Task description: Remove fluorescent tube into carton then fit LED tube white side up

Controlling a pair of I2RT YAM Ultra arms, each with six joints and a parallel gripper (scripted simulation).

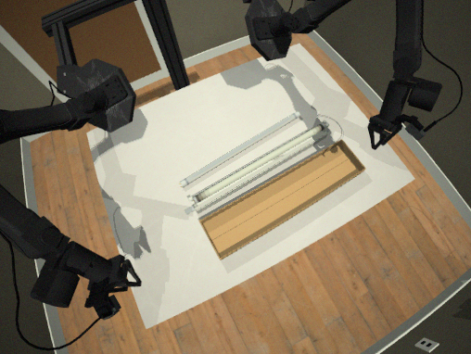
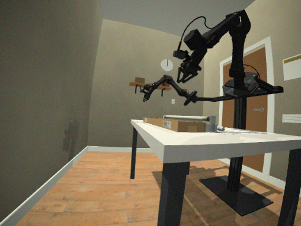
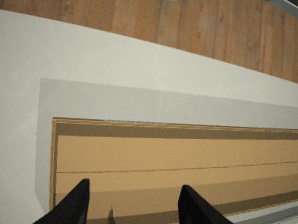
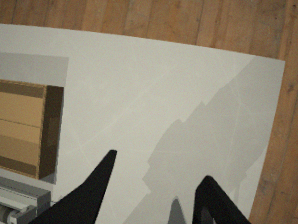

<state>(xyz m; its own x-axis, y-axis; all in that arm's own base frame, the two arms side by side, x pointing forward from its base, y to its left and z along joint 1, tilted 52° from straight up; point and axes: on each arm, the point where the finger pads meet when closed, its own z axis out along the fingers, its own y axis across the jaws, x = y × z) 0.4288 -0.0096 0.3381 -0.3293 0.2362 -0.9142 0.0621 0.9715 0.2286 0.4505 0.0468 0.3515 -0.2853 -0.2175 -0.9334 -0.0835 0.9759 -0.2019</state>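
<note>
The old fluorescent tube is 300 mm to the right of my left hand, 190 mm behind it and 170 mm below it. The rest, counted from my left hand: LED tube 330 mm to the right, 300 mm behind, 220 mm below; then brown carton 290 mm to the right, 210 mm below, 40 mm behind.
</note>
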